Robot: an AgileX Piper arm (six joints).
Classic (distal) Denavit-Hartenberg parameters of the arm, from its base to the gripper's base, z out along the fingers. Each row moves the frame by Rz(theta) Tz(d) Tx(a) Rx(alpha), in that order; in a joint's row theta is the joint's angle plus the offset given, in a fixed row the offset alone. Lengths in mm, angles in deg.
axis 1: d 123, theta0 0, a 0, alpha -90
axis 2: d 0, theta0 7.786, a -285, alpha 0
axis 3: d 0, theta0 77.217, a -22, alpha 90
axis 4: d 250.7, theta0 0, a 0, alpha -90
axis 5: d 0, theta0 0, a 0, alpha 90
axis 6: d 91, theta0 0, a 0, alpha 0
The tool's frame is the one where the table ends.
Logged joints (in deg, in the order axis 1, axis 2, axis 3, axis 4, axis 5, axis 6), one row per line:
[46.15 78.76 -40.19 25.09 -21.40 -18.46]
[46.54 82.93 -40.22 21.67 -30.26 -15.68]
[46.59 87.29 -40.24 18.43 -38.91 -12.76]
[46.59 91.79 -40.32 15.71 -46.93 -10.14]
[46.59 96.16 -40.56 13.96 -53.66 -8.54]
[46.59 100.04 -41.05 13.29 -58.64 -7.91]
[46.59 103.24 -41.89 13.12 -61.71 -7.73]
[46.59 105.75 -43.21 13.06 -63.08 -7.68]
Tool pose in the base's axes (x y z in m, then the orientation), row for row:
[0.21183 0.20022 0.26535 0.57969 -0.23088 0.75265 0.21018]
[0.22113 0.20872 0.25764 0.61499 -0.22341 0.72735 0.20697]
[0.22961 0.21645 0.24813 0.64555 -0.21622 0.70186 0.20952]
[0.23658 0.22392 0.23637 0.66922 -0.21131 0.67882 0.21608]
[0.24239 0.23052 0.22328 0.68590 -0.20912 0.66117 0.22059]
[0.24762 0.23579 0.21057 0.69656 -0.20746 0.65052 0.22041]
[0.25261 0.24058 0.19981 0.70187 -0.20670 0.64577 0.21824]
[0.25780 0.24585 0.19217 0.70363 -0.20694 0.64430 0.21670]
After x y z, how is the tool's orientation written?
As a quaternion, w x y z.
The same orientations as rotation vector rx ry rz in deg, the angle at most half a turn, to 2 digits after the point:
[-30.92 100.81 28.15]
[-29.49 96.02 27.32]
[-28.19 91.52 27.32]
[-27.30 87.69 27.91]
[-26.84 84.85 28.31]
[-26.51 83.14 28.17]
[-26.36 82.36 27.83]
[-26.37 82.12 27.62]

